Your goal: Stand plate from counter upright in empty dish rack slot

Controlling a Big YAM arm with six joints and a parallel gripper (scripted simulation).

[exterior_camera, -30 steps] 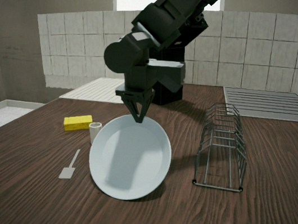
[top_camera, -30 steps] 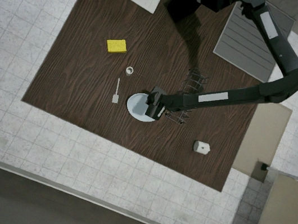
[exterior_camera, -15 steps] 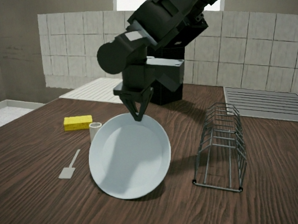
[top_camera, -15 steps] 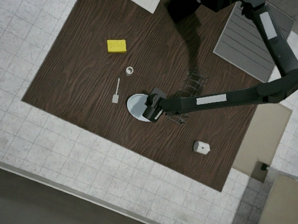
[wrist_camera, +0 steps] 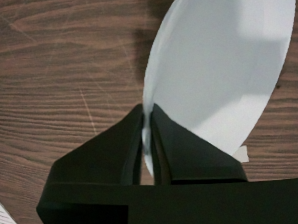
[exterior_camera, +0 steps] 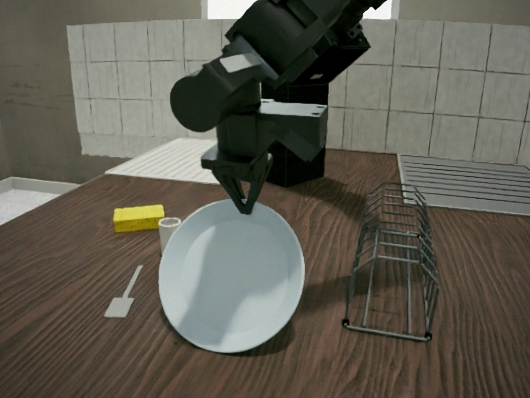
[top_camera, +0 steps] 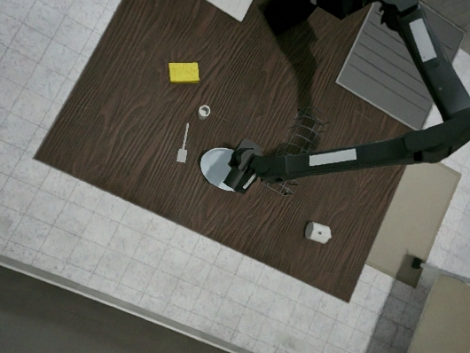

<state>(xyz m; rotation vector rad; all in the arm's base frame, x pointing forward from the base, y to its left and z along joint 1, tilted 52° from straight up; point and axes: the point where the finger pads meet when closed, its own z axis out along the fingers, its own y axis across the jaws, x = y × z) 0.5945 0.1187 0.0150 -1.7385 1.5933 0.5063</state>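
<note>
My hand is 50 mm short of the plate, 10 mm to the right of it and 80 mm above it. Round my hand: white mat (600 mm behind, 570 mm to the right, 140 mm below); grey draining board (820 mm behind, 270 mm to the left, 140 mm below); white mug (440 mm to the left, 110 mm below).
</note>
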